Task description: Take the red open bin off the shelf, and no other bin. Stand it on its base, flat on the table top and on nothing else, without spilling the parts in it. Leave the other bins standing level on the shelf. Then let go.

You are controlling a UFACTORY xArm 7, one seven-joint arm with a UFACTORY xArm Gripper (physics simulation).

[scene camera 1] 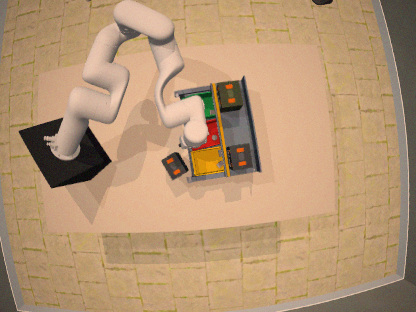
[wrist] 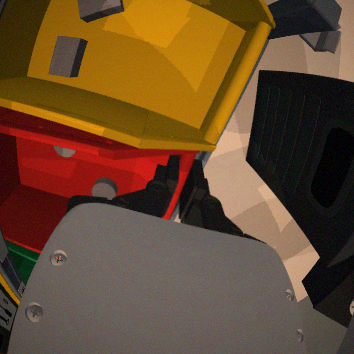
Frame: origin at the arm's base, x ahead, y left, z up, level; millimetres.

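Where they show: gripper, fingertip midpoint: [wrist: 179, 171]; arm's base, link origin: [scene camera 1: 65, 147].
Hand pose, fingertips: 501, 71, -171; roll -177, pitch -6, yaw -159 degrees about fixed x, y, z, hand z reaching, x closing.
Things, the pixels of their centre, and the offset from my fingertips, as dx, dy, dz. "spot": a spot on its surface instead. Level surfaces: height alone.
- red open bin, body centre: [wrist: 70, 182] [scene camera 1: 209, 134] +68, +51, +16
- shelf, surface spot: [scene camera 1: 253, 131] spot: +230, +71, +123
- yellow bin, body centre: [wrist: 118, 28] [scene camera 1: 212, 160] +94, -56, +16
- green bin, body centre: [wrist: 73, 263] [scene camera 1: 203, 106] +28, +165, +16
- dark case with orange latches, body centre: [wrist: 325, 145] [scene camera 1: 175, 165] -55, -95, +38
- table, surface height: dz -28
- yellow rail, body centre: [scene camera 1: 221, 128] +110, +71, +79
The red open bin [scene camera 1: 212, 127] [wrist: 37, 170] sits on the shelf [scene camera 1: 253, 131] between the yellow bin [scene camera 1: 207, 161] [wrist: 165, 35] and the green bin [scene camera 1: 206, 110] [wrist: 21, 256]. Two round grey parts show inside the red bin in the wrist view. My gripper [wrist: 179, 171] is shut on the red bin's front wall, one finger inside the bin and one outside. In the scene view the fingers are mostly hidden under the arm's wrist. The yellow bin holds grey blocks and its rim covers part of the red bin's side in the wrist view.
A dark case with orange latches [scene camera 1: 174, 166] [wrist: 290, 120] stands on the table [scene camera 1: 295, 185] in front of the shelf, close to my gripper. Two more dark cases [scene camera 1: 230, 96] [scene camera 1: 240, 157] stand on the shelf's rear part, behind a yellow rail [scene camera 1: 220, 130].
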